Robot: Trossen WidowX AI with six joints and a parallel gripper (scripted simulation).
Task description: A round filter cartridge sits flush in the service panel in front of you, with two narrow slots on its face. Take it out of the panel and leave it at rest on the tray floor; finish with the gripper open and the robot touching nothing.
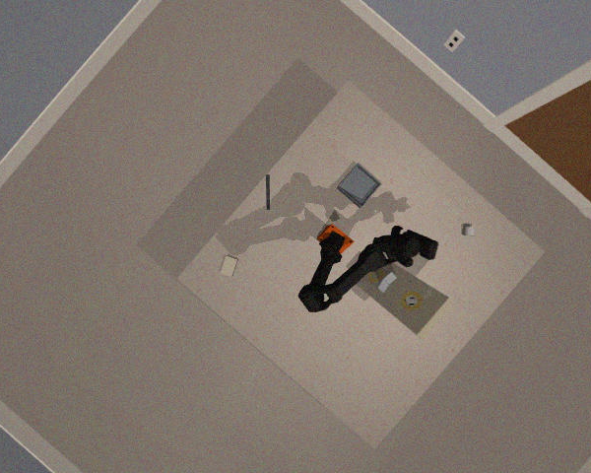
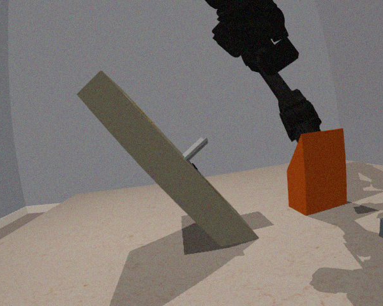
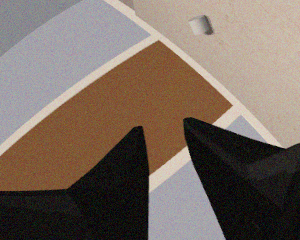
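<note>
My gripper tip is now 220 mm to the left of the round filter cartridge, 120 mm short of it and 100 mm above it. The rest, counted from my gripper tip: service panel 210 mm to the right, 170 mm below, 70 mm ahead; then white block 610 mm behind, 540 mm to the right, 340 mm below; then grey tray 330 mm below, 280 mm behind, 130 mm to the left.
</note>
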